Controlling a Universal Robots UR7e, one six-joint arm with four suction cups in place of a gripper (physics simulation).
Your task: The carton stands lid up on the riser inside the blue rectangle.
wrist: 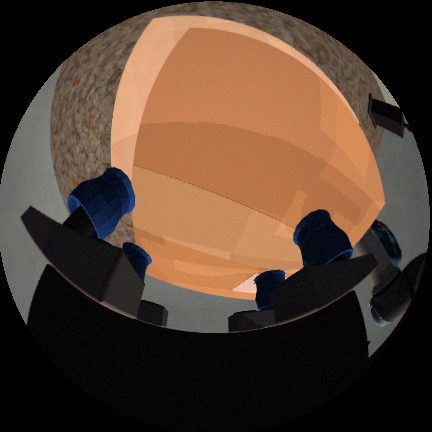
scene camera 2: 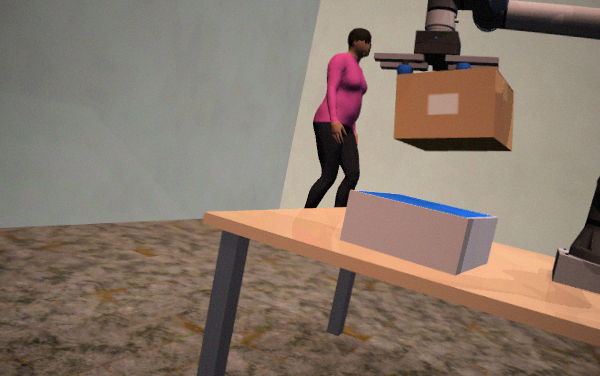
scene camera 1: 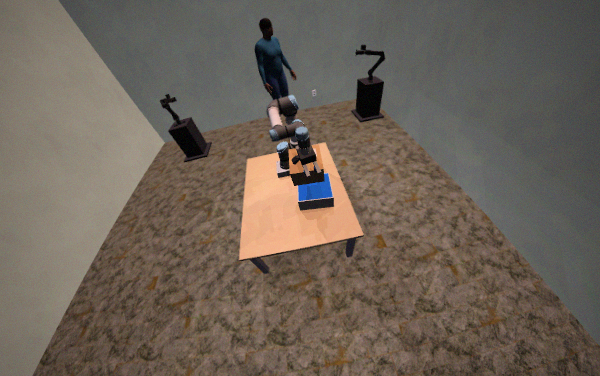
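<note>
A brown carton [scene camera 1: 298, 164] [scene camera 2: 475, 112] [wrist: 225, 90] hangs level in the air, its taped top seam facing up and a white label on one side. My gripper [scene camera 1: 307, 159] [scene camera 2: 434, 66] [wrist: 202, 247] has blue suction cups on the carton's top and holds it. The grey riser [scene camera 1: 316, 204] [scene camera 2: 400, 232] stands on the table, topped by a blue rectangle [scene camera 1: 315, 191] [scene camera 2: 425, 203]. In scene camera 2 the carton is above the riser with a gap, shifted toward the arm base. The riser does not show in the wrist view.
The wooden table [scene camera 1: 260, 215] [scene camera 2: 285, 227] [wrist: 131, 95] carries the arm base [scene camera 1: 283, 169] [scene camera 2: 575, 270]. A person in teal [scene camera 1: 271, 57] stands behind the arm. A person in pink [scene camera 2: 345, 87] is beyond the table. Black pedestals [scene camera 1: 370, 97] [scene camera 1: 188, 138] bear small arms.
</note>
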